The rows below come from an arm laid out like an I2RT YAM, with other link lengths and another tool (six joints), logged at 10 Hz.
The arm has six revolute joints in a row. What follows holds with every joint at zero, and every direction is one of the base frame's.
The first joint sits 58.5 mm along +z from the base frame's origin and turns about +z.
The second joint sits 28 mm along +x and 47.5 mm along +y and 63.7 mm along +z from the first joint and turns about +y.
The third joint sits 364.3 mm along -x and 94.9 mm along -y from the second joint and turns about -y.
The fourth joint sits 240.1 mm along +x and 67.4 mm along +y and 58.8 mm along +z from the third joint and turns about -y.
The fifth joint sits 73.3 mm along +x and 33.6 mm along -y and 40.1 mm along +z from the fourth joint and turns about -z.
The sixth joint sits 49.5 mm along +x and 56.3 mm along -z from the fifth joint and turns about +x.
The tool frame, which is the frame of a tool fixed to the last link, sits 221 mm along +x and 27 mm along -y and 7 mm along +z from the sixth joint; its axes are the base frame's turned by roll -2.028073, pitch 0.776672 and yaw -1.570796 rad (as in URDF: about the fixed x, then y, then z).
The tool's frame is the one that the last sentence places.
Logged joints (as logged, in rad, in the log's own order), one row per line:
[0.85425, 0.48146, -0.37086, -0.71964, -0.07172, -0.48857]
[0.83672, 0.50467, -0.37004, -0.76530, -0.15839, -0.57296]
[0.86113, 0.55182, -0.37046, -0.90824, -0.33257, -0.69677]
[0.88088, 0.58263, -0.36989, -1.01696, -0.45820, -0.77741]
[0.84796, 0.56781, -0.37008, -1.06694, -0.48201, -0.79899]
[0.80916, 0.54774, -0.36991, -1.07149, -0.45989, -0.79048]
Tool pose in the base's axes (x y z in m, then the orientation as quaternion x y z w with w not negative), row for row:
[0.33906, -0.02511, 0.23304, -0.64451, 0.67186, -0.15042, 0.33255]
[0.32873, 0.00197, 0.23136, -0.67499, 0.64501, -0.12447, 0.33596]
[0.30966, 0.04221, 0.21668, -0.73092, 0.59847, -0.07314, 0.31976]
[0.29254, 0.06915, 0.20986, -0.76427, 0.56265, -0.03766, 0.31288]
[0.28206, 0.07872, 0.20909, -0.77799, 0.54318, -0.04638, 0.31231]
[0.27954, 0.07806, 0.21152, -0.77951, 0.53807, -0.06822, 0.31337]
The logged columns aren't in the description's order. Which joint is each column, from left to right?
Columns, left to right: joint 2, joint 3, joint 1, joint 6, joint 4, joint 5.
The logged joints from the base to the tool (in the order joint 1, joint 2, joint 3, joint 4, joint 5, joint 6), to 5 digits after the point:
[-0.37086, 0.85425, 0.48146, -0.07172, -0.48857, -0.71964]
[-0.37004, 0.83672, 0.50467, -0.15839, -0.57296, -0.76530]
[-0.37046, 0.86113, 0.55182, -0.33257, -0.69677, -0.90824]
[-0.36989, 0.88088, 0.58263, -0.45820, -0.77741, -1.01696]
[-0.37008, 0.84796, 0.56781, -0.48201, -0.79899, -1.06694]
[-0.36991, 0.80916, 0.54774, -0.45989, -0.79048, -1.07149]

